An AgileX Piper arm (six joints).
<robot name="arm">
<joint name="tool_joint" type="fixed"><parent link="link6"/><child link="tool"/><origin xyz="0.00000 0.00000 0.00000" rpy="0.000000 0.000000 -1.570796"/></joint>
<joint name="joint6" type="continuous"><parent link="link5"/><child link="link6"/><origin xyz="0.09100 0.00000 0.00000" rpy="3.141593 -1.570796 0.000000"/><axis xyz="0 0 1"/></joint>
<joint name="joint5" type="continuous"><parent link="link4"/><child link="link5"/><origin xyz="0.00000 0.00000 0.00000" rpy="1.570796 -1.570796 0.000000"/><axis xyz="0 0 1"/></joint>
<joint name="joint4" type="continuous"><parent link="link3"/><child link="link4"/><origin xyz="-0.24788 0.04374 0.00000" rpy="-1.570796 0.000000 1.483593"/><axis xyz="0 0 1"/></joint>
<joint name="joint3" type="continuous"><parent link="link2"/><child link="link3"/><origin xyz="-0.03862 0.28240 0.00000" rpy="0.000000 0.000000 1.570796"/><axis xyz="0 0 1"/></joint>
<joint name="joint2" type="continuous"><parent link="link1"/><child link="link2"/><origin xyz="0.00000 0.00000 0.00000" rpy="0.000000 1.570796 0.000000"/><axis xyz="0 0 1"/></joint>
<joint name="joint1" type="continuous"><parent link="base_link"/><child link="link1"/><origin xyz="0.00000 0.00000 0.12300" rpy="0.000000 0.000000 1.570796"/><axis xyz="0 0 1"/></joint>
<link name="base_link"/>
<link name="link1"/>
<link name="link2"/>
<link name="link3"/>
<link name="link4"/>
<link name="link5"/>
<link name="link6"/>
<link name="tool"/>
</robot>
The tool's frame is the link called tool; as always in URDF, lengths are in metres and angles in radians. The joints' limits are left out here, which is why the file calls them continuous.
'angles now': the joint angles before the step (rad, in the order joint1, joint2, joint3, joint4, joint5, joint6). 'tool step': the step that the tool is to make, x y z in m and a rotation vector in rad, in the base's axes. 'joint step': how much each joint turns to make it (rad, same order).
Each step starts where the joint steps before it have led.
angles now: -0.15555, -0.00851, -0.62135, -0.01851, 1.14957, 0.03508
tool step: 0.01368, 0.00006, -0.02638, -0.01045, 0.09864, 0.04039
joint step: 0.00004, 0.00001, 0.10171, 0.02626, -0.00614, -0.05211
